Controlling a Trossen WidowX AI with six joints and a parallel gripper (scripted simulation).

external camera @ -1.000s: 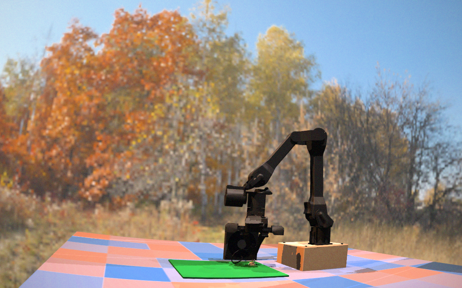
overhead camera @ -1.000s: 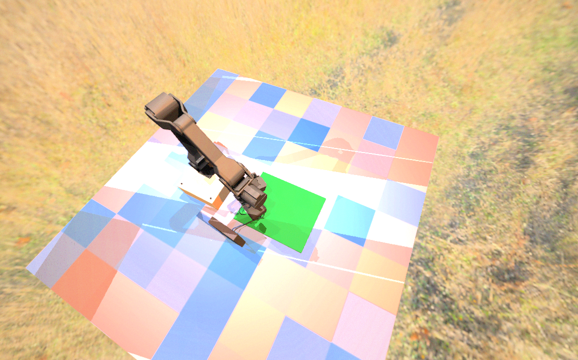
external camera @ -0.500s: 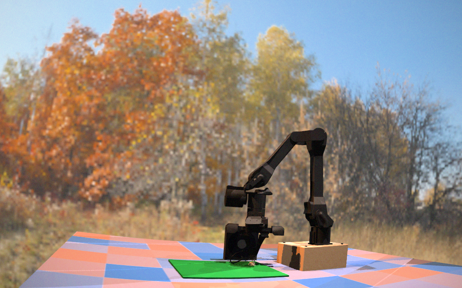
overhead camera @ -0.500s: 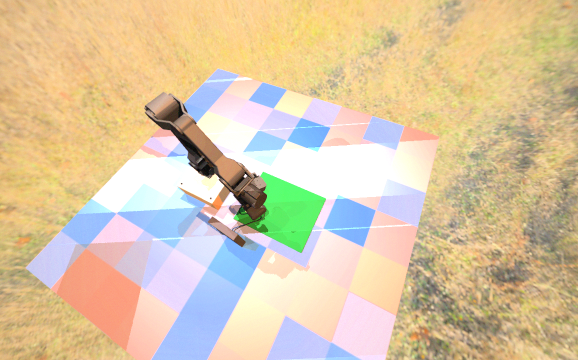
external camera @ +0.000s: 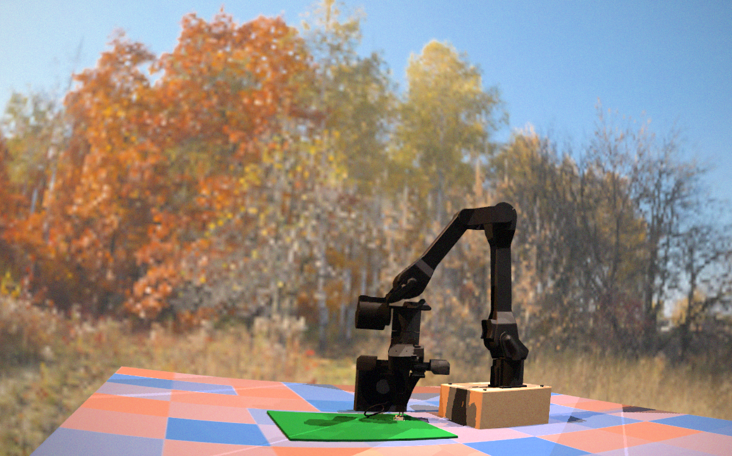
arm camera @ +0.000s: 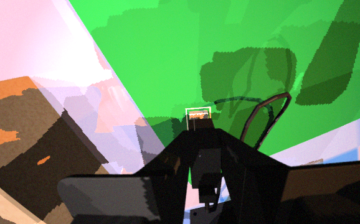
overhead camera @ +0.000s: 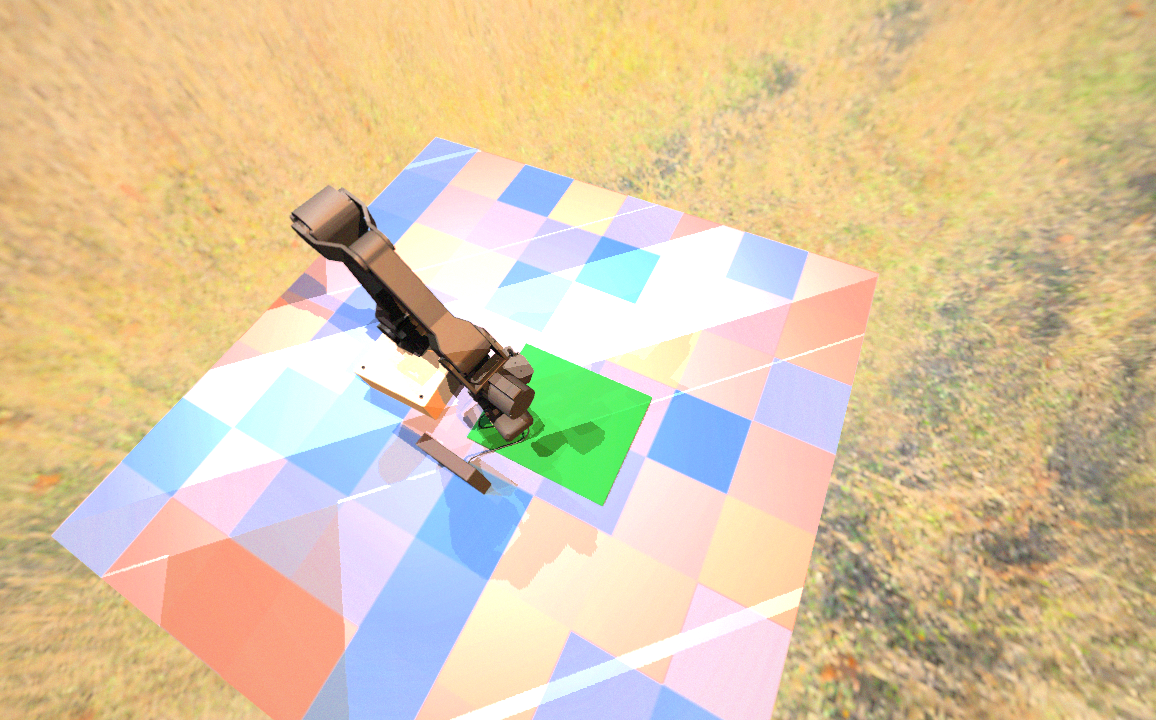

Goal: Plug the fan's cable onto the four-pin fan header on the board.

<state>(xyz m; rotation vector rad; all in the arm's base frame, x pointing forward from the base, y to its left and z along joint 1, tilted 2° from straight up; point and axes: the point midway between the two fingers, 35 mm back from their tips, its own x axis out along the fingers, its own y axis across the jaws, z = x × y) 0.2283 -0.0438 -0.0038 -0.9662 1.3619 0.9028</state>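
Now: the dark plug 10 mm to the right of my gripper tip and 10 mm above it. Also, from my gripper tip: four-pin header: 30 mm below, 10 mm to the right; then black fan: 120 mm to the right, 30 mm above; then green board: 110 mm ahead, 50 mm to the left, 50 mm below.
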